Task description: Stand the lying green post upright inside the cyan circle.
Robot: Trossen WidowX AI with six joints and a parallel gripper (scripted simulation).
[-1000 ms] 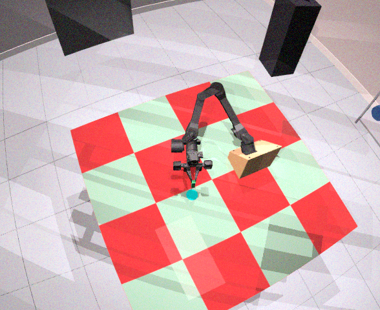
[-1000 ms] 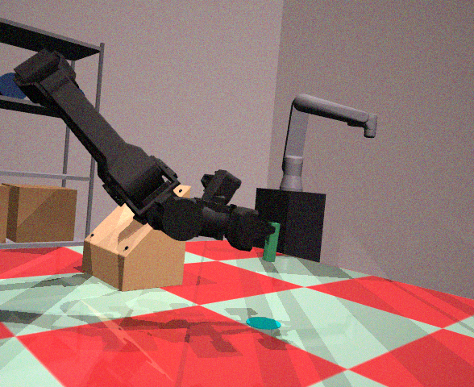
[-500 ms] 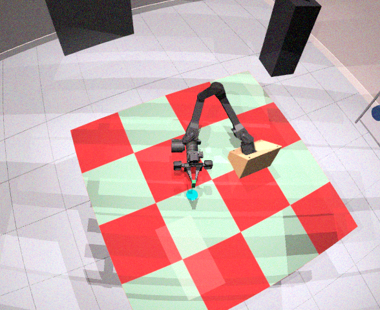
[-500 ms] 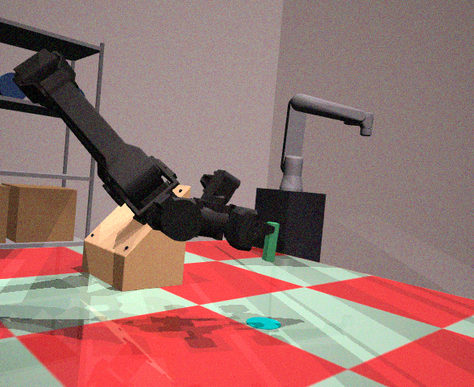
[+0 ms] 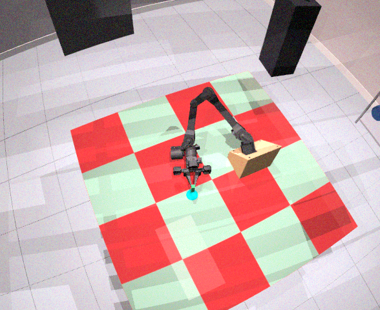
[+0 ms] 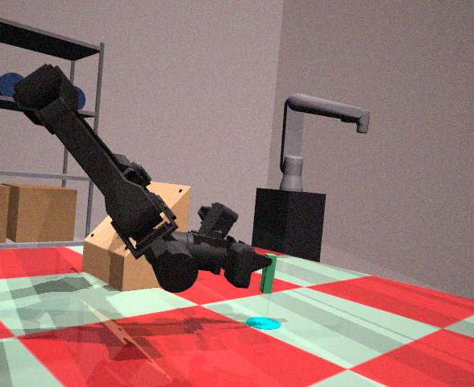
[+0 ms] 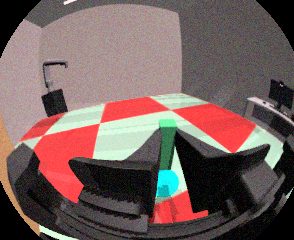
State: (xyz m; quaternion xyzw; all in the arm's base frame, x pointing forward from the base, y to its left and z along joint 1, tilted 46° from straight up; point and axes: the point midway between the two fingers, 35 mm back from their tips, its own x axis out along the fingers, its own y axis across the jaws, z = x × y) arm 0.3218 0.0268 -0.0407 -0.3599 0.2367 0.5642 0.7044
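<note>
Right now the cyan circle is 11 cm below my gripper tip. Also, from my gripper tip: green post: 2 cm below.
</note>
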